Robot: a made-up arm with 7 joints. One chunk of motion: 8 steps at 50 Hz.
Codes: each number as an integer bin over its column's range. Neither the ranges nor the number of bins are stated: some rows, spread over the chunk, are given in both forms.
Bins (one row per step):
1: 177 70 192 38 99 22 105
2: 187 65 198 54 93 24 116
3: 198 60 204 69 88 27 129
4: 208 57 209 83 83 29 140
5: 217 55 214 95 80 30 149
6: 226 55 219 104 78 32 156
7: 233 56 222 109 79 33 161
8: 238 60 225 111 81 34 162
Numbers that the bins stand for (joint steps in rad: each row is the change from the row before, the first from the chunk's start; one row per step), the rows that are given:
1: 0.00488 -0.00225 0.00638 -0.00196 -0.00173 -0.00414 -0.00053
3: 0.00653 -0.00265 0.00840 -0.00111 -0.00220 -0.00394 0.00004
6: 0.00873 -0.00284 0.01093 -0.00015 -0.00264 -0.00375 0.00067
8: 0.00967 -0.00265 0.01194 0.00005 -0.00251 -0.00367 0.00081
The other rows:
2: 0.00567 -0.00245 0.00739 -0.00152 -0.00199 -0.00406 -0.00027
4: 0.00731 -0.00276 0.00924 -0.00072 -0.00242 -0.00386 0.00029
5: 0.00802 -0.00284 0.01009 -0.00039 -0.00255 -0.00382 0.00051
7: 0.00927 -0.00280 0.01144 -0.00001 -0.00259 -0.00371 0.00079

